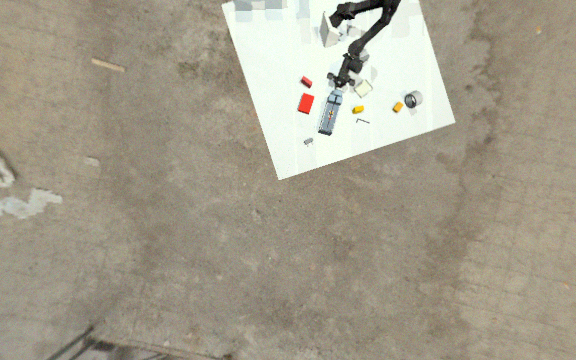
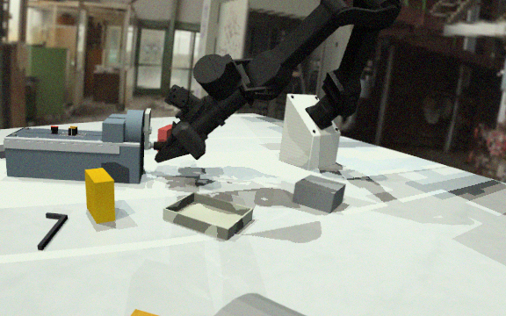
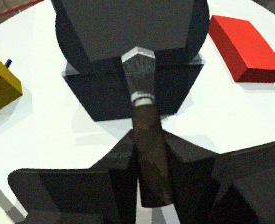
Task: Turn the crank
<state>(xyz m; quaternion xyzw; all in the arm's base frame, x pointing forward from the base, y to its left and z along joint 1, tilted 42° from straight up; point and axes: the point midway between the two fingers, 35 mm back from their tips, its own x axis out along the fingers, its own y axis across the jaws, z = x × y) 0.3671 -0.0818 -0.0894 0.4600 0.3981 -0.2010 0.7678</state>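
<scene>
Right now my gripper tip is 3 cm below the dark crank handle, 1 cm to the right of it and 1 cm past it. The rest, counted from my gripper tip: red pointer (15 cm ahead, 13 cm to the right, 5 cm above); then shallow grey tray (19 cm to the left, 6 cm ahead, 3 cm below); then yellow block (17 cm ahead, 9 cm to the left).
</scene>
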